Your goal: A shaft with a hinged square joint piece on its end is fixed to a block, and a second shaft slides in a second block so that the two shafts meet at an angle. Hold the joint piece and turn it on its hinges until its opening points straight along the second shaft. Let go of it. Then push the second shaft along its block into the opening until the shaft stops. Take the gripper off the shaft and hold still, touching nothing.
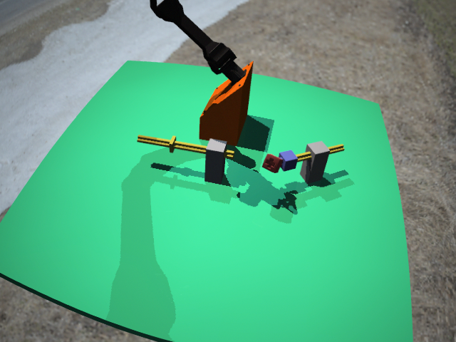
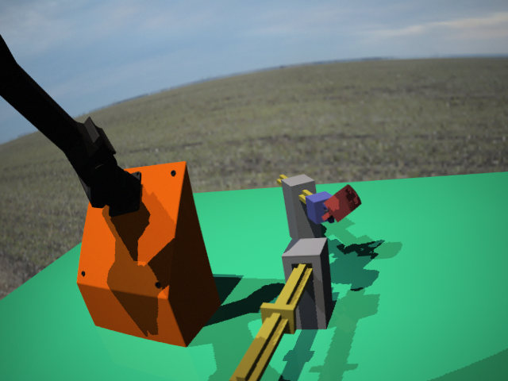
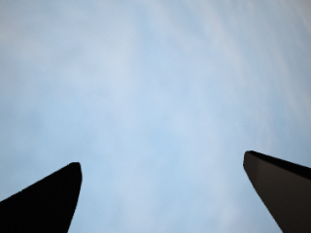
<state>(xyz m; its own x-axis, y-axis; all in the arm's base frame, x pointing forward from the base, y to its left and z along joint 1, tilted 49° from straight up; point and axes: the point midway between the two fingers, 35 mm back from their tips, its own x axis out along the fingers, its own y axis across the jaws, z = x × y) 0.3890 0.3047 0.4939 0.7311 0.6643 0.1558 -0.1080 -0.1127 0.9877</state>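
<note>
The red joint piece lies 3 cm behind my gripper tip, 29 cm to the left of it and 71 cm below it.
</note>
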